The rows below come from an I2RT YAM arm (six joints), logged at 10 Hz.
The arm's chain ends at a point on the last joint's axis. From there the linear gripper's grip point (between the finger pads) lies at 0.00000 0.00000 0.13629 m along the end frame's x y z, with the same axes.
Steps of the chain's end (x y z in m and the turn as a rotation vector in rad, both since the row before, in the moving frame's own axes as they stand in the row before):
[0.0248 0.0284 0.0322 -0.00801 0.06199 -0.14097]
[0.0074 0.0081 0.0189 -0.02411 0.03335 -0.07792]
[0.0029 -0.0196 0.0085 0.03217 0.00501 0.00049]
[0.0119 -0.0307 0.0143 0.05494 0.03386 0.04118]
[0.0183 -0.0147 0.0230 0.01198 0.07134 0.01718]
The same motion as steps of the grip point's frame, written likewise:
[0.0333 0.0289 0.0319 -0.00801 0.06199 -0.14097]
[0.0121 0.0112 0.0188 -0.02411 0.03335 -0.07792]
[0.0036 -0.0240 0.0084 0.03217 0.00501 0.00049]
[0.0167 -0.0381 0.0140 0.05494 0.03386 0.04118]
[0.0280 -0.0162 0.0226 0.01198 0.07134 0.01718]

